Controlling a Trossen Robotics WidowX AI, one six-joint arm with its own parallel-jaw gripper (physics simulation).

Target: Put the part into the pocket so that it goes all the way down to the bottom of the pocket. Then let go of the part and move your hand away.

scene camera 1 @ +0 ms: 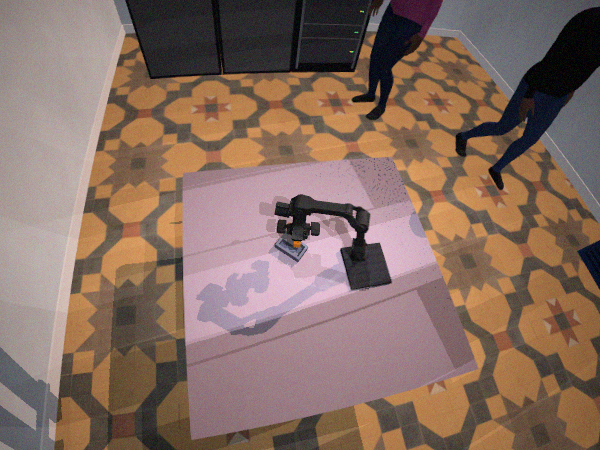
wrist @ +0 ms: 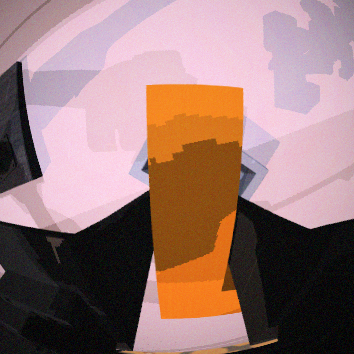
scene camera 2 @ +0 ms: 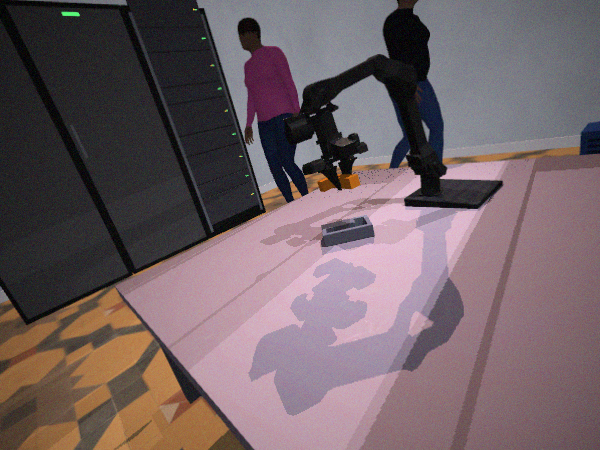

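Pixels of known places: gripper, fingertip midpoint: [wrist: 186,195] [scene camera 2: 345,188]; arm's base at its link origin: [scene camera 1: 356,256] [wrist: 3,157] [scene camera 2: 430,192].
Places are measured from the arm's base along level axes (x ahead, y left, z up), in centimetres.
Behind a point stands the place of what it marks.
An orange rectangular part [scene camera 1: 297,244] @[x 30.2, y -9.7, z 15.3 cm] [scene camera 2: 350,181] @[x 31.5, y -10.2, z 14.4 cm] [wrist: 195,130] @[x 29.8, y -11.0, z 15.4 cm] is held between the fingers, long side upright in the wrist view. My gripper [scene camera 1: 298,239] @[x 28.2, y -14.1, z 11.8 cm] [scene camera 2: 342,181] @[x 28.2, y -14.1, z 11.8 cm] [wrist: 186,195] @[x 28.2, y -14.1, z 11.8 cm] is shut on it, and holds it in the air above the table. The grey-blue block with the pocket [scene camera 1: 285,251] @[x 33.3, y -13.9, z 0.9 cm] [scene camera 2: 349,235] @[x 32.7, y -13.1, z -0.5 cm] [wrist: 138,167] @[x 23.1, y -12.6, z 1.2 cm] lies flat on the table, apart from the part in scene camera 2. In the wrist view, the block's corners show beyond both long sides of the part, with its edges slanted to them; the part hides most of the pocket.
The black arm base [scene camera 1: 367,270] @[x -2.1, y 8.6, z -0.6 cm] [scene camera 2: 450,194] @[x 1.8, y 6.2, z -0.4 cm] stands on the pink table top [scene camera 1: 300,380] @[x 47.5, y 42.7, z -2.4 cm] [scene camera 2: 240,320] @[x 69.7, y -19.5, z -2.4 cm], to the right of the block in both scene views. The arm's shadow falls across the table. Dark cabinets [scene camera 1: 257,37] [scene camera 2: 65,125] and two people stand beyond the table.
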